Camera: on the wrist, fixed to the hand. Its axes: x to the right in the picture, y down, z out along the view.
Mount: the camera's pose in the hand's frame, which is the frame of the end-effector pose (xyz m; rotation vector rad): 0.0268 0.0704 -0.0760 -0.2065 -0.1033 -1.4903
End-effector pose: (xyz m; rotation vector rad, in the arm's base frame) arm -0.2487 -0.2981 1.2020 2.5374 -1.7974 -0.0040
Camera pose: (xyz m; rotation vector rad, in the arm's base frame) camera -0.3046 -0.3448 1.2803 2.9787 0.3936 -0.3155
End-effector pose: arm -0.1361 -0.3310 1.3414 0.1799 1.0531 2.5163
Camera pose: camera -0.2032 -0.4142 1.3364 -0.3995 0.4851 1.1931
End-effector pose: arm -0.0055 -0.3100 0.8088 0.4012 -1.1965 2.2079
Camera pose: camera -0.0693 -0.2668 0.7345 0.9228 -0.6885 0.7726
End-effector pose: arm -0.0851 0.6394 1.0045 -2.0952 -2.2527 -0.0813
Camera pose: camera -0.0160 0.6649 1.0821 0.0157 2.9471 0.2304
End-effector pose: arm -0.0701 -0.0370 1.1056 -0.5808 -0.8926 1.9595
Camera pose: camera -0.0686 -0.0114 1.0017 0.1459 -1.0978 0.5431
